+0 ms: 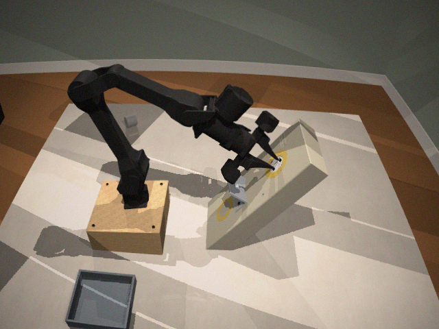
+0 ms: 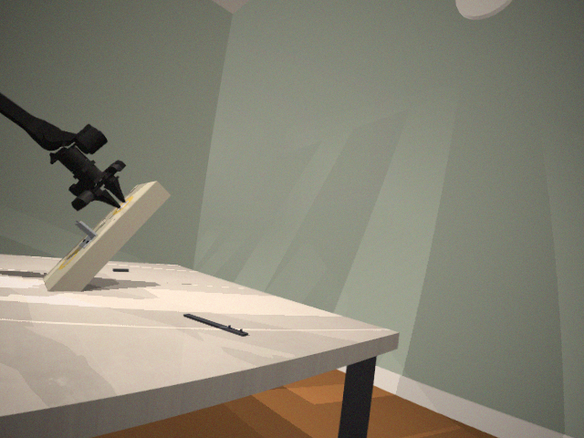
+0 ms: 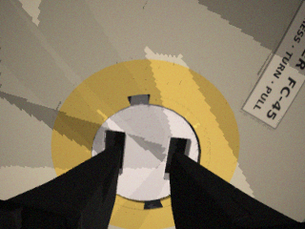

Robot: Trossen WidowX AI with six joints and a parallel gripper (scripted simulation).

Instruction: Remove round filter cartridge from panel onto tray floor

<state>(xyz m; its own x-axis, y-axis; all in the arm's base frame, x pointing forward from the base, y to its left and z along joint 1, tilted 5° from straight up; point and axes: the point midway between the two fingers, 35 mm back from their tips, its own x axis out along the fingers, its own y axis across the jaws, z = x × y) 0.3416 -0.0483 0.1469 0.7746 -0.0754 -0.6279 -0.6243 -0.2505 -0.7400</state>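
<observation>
My gripper tip is now 2 cm short of the round filter cartridge and 1 cm above it. From my gripper tip the other things lie so: dark grey tray (45 cm behind, 23 cm to the right, 23 cm below); then beige service panel (8 cm below, 3 cm behind); then grey flap (10 cm below, 8 cm behind, 1 cm to the left).
</observation>
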